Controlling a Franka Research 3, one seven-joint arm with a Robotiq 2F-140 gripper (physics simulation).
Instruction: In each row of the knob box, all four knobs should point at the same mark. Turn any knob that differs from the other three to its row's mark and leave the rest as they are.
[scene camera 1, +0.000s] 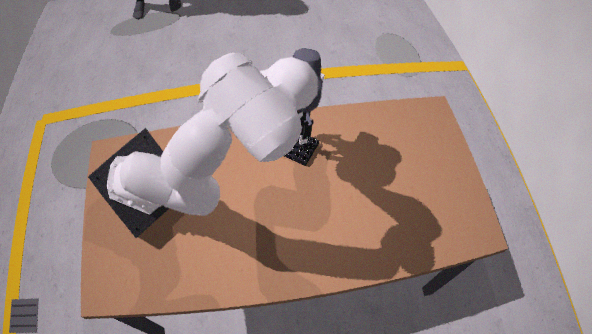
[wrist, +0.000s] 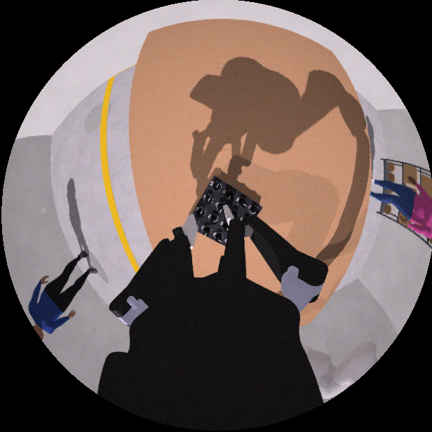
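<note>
The knob box (scene camera 1: 306, 160) (wrist: 236, 192) is a small black box on the tabletop. It has rows of black knobs with small white marks, too small to tell where each points. My gripper (scene camera 1: 304, 140) (wrist: 209, 216) is over the box, pointing down, with its fingers partly open. In the wrist view, one pale fingertip shows at the box's lower left edge and the other over its middle. I cannot tell whether a fingertip touches a knob. The fingers hide part of the lower right of the box in the wrist view, and the arm covers its left side in the scene view.
The box stands on the orange-brown table (scene camera 1: 400, 115) (wrist: 170, 60), near its far edge in the scene view. The arm's black base plate (scene camera 1: 145, 137) is at the table's left end. The arm's shadow lies across the table. People and a shelf rack stand beyond the table in the wrist view.
</note>
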